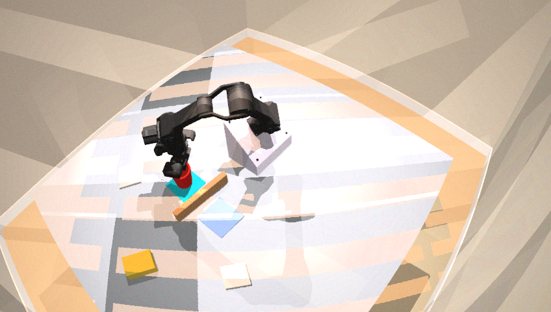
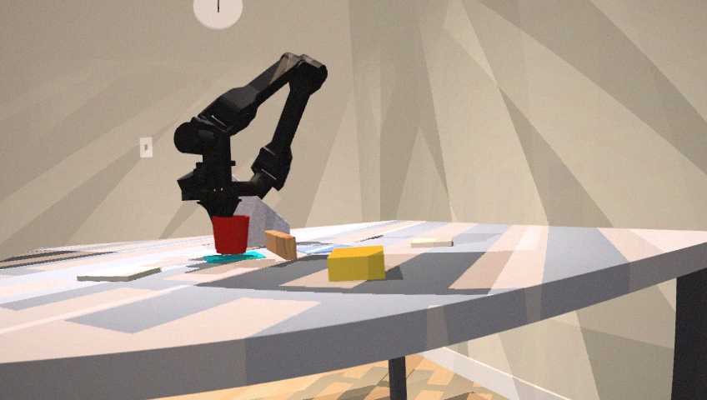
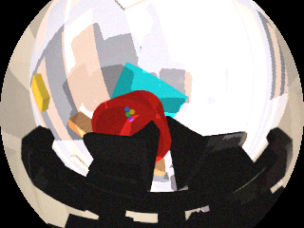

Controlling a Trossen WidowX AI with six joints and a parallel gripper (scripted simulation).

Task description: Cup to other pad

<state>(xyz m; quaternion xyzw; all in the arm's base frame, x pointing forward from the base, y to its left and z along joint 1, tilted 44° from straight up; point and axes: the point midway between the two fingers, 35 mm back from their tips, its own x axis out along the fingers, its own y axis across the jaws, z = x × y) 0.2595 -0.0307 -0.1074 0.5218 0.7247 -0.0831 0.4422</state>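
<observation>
Now: the red cup 30 mm ahead of my gripper tip and 20 mm to the left of it. The rest, counted from my gripper tip: light blue pad 200 mm to the left, 50 mm below, 30 mm ahead; then wooden bar 110 mm to the left, 30 mm below, 30 mm ahead; then cyan pad 50 mm below, 30 mm ahead, 20 mm to the left.
</observation>
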